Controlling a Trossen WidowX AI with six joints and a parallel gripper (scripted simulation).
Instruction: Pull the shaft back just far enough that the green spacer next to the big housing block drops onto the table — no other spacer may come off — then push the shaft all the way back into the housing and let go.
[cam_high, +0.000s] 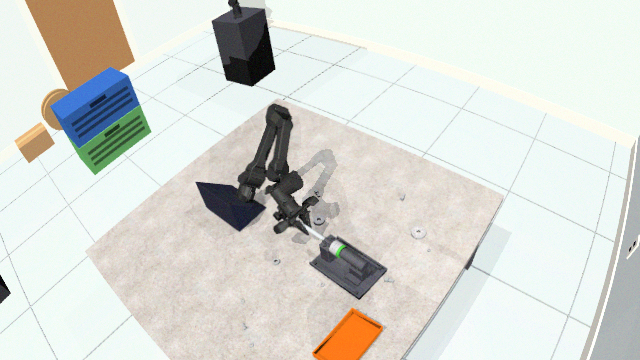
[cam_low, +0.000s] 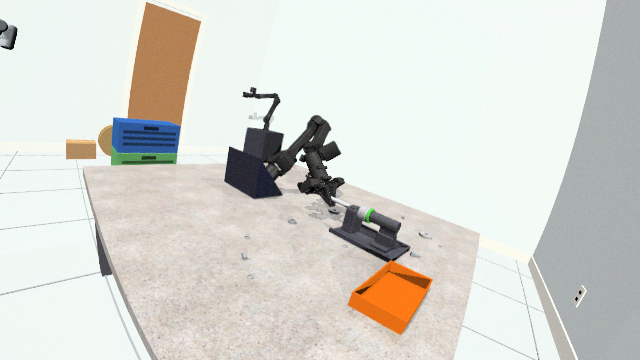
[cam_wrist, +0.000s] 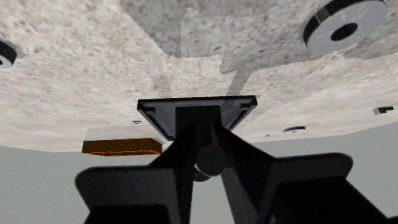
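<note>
Now: gripper tip 6 cm short of the shaft, 3 cm below it and 1 cm to the left of it. Also, from my gripper tip: green spacer: 15 cm ahead, 2 cm to the right, 2 cm above; orange tray: 33 cm ahead, 28 cm to the right, 5 cm below.
</note>
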